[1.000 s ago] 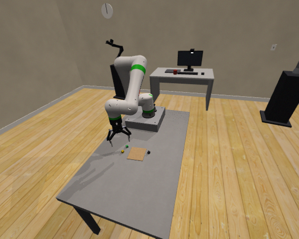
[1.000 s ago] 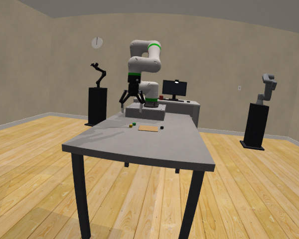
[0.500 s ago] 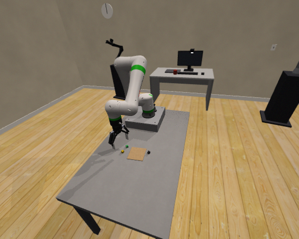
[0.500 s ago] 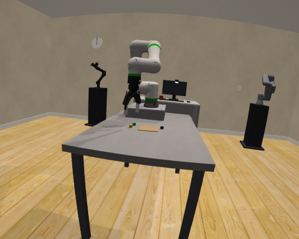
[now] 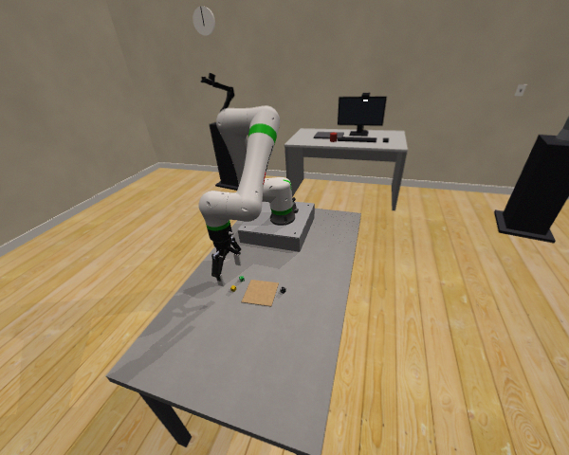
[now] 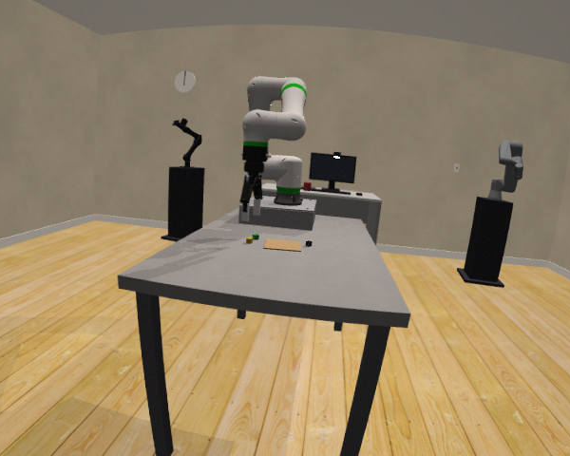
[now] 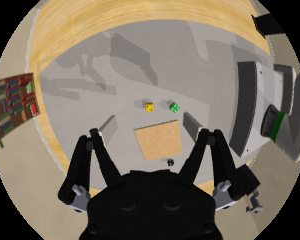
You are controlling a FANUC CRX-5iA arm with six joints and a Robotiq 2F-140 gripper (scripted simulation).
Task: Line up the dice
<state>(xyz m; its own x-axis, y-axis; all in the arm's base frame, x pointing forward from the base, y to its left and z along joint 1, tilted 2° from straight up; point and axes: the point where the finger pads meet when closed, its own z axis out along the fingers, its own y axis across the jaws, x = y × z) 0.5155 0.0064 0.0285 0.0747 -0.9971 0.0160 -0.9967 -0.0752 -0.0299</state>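
Right now my hand is 100 mm above the yellow die. Also, from my hand: tan mat 40 mm behind, 120 mm to the left, 110 mm below; then green die 70 mm behind, 100 mm below; then black die 90 mm behind, 220 mm to the left, 100 mm below.
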